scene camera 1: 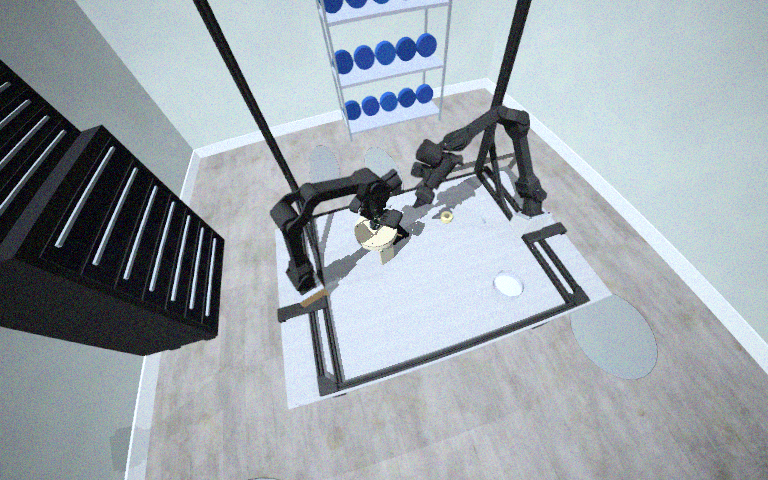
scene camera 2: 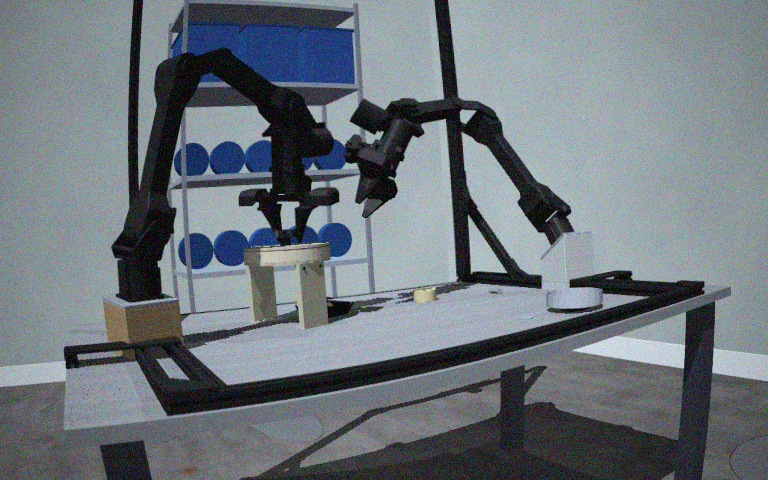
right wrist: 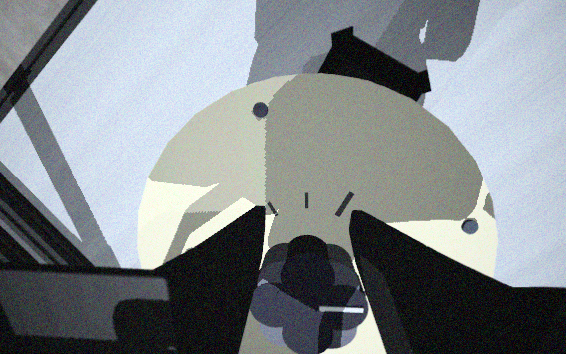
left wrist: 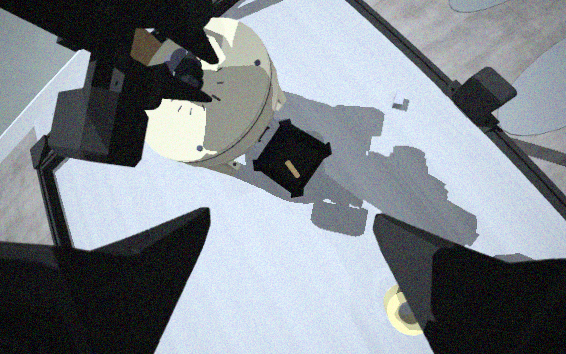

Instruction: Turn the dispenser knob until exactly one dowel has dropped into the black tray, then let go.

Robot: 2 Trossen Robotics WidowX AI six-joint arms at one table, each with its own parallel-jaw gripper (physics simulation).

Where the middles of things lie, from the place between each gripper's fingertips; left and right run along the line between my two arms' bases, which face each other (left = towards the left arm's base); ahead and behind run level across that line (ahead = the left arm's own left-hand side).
Now: left hand 170 mm to the left of the dispenser knob (right wrist: 306, 289), 50 mm above it and 20 mm short of it. Also, from my left hand: cream round dispenser (scene camera 2: 297, 253): 170 mm to the right, 60 mm below, 20 mm ahead; cream ring (left wrist: 406, 323): 190 mm below, 150 mm to the left, 20 mm behind.
My right hand is 2 cm short of the dispenser knob and 1 cm to the left of it. Also, from my right hand: cream round dispenser (2 cm ahead, 1 cm to the right); cream ring (3 cm behind, 31 cm to the left, 14 cm below).
